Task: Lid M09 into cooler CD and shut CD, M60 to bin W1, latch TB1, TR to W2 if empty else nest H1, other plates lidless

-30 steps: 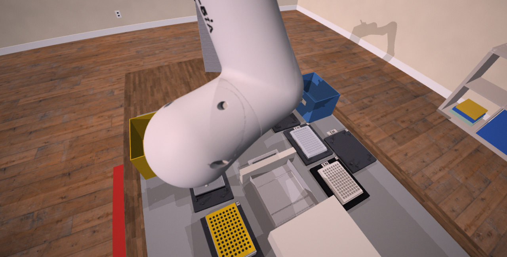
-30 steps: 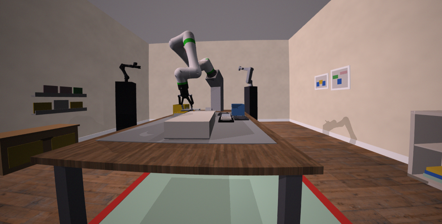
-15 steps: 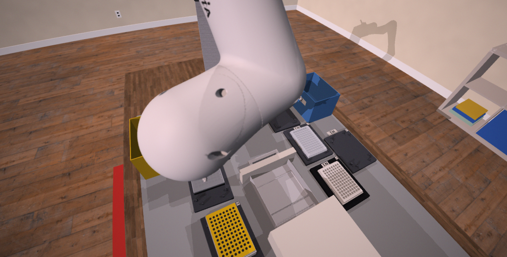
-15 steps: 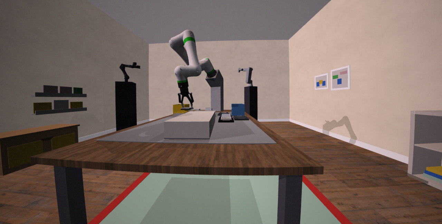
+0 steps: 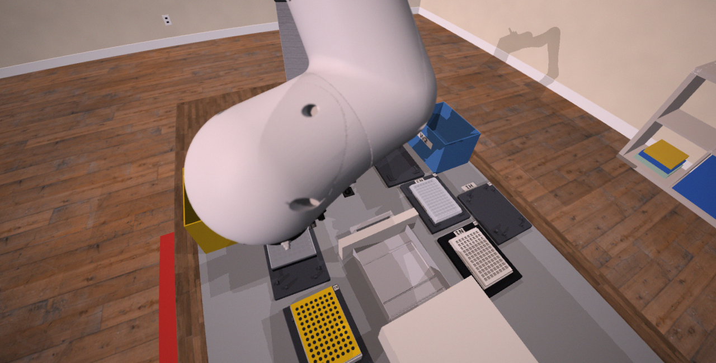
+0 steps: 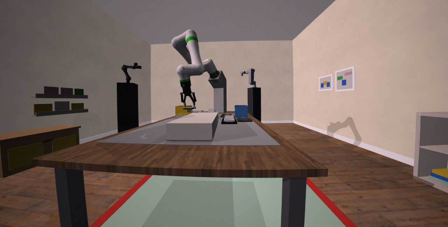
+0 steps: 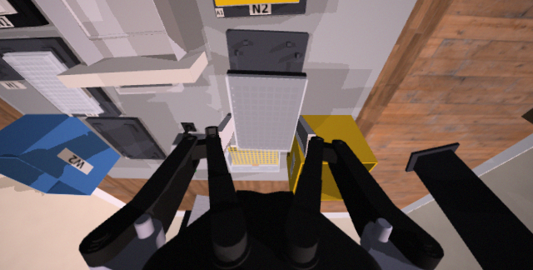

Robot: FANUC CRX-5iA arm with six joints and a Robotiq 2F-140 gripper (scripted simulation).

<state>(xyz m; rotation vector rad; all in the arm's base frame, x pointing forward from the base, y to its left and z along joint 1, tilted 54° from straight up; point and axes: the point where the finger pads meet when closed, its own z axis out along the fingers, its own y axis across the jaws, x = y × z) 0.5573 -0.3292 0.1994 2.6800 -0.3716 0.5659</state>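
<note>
Right now the cooler drawer is 230 mm ahead of my hand, 110 mm to the left of it and 100 mm below it. From my hand the other things lie so: yellow tip rack TR (160 mm ahead, 70 mm to the right, 70 mm below); then nest N4 (120 mm below); then lid (20 mm below).
</note>
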